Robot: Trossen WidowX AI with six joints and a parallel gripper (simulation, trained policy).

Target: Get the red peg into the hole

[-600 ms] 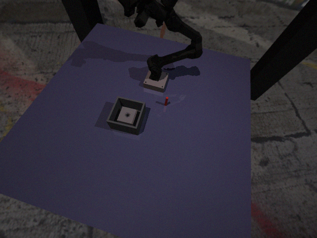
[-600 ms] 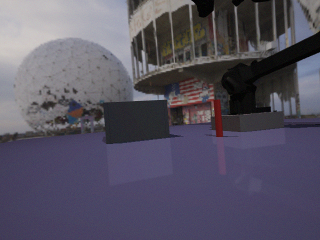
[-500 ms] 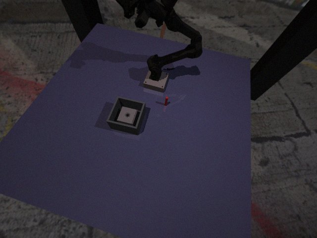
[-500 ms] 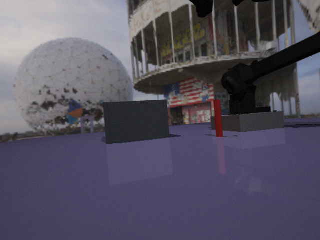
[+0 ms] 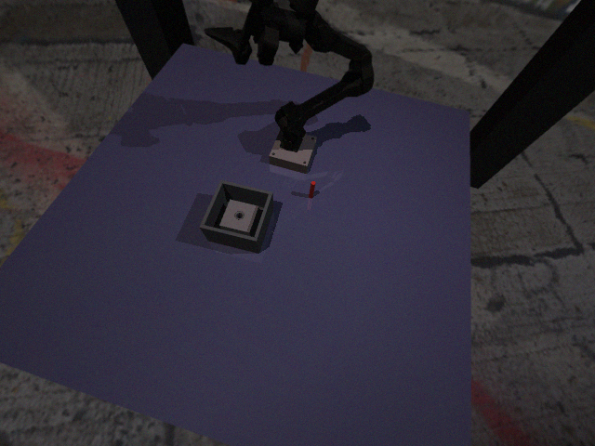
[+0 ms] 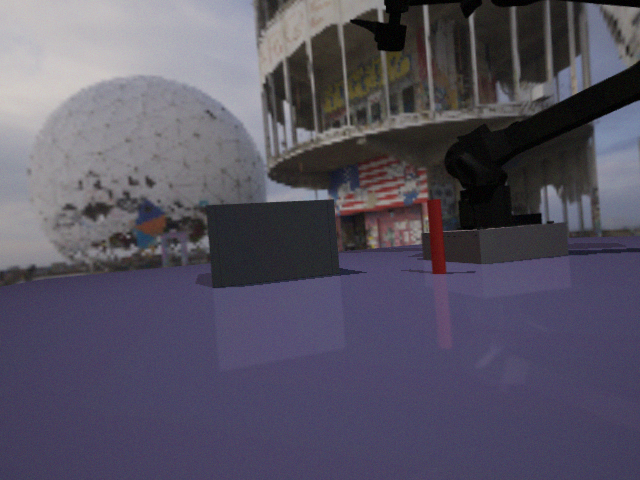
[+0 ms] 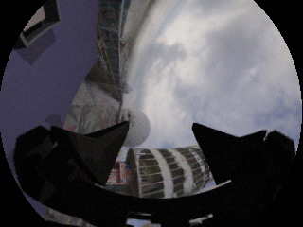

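Now: the red peg 2 cm ahead of my gripper tip, 26 cm to the left of it and 44 cm below it. From my gripper tip the other things lie so: plate (19 cm ahead, 9 cm to the left, 44 cm below); dark box (19 cm ahead, 9 cm to the left, 46 cm below).
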